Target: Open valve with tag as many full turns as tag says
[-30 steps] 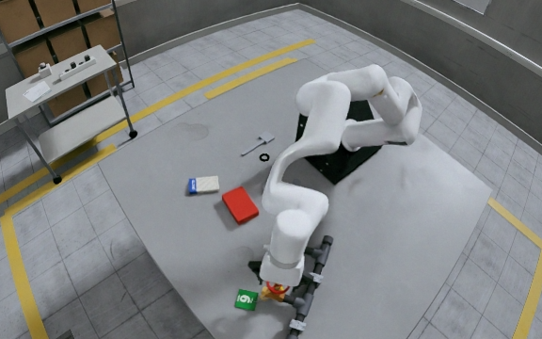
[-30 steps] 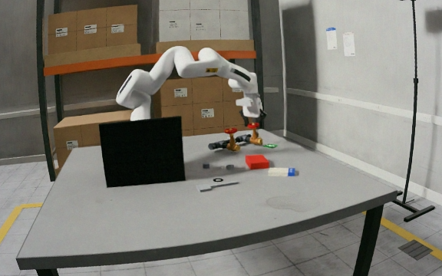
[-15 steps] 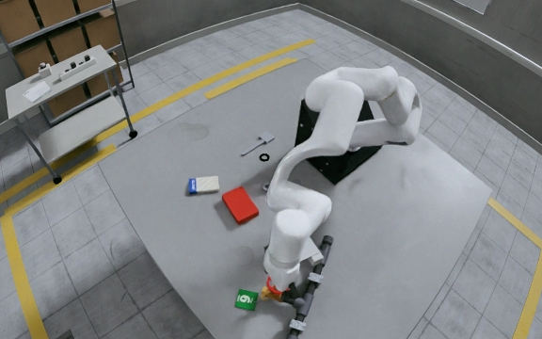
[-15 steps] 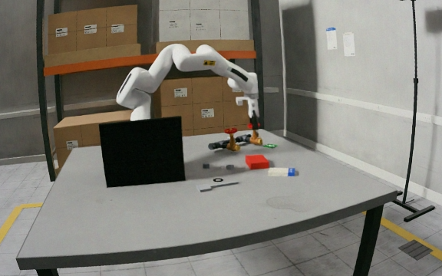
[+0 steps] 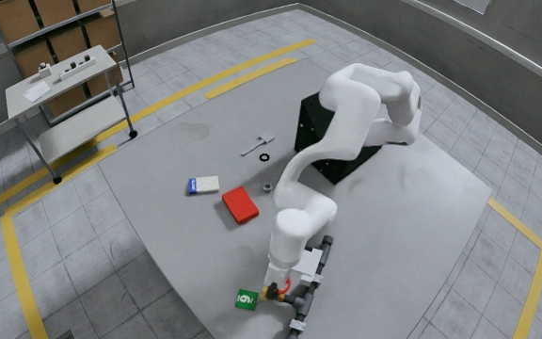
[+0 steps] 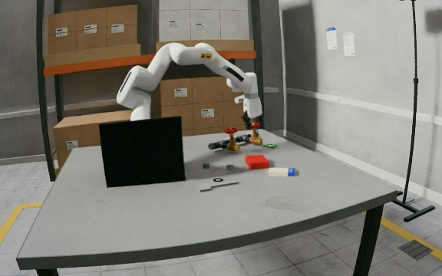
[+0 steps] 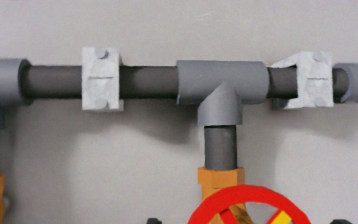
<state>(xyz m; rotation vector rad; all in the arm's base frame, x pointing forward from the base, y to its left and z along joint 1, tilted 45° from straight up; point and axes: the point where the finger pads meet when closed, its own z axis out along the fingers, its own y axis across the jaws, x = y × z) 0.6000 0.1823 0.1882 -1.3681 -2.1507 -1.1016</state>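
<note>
Now: hand 110 mm above the green tag, 70 mm short of it and 30 mm to the left of it. From my hand the other things lie so: grey nut 320 mm to the right, 230 mm behind, 110 mm below; then white-and-blue box 470 mm to the right, 110 mm below, 50 mm behind; then red block 320 mm to the right, 110 mm behind, 100 mm below.
</note>
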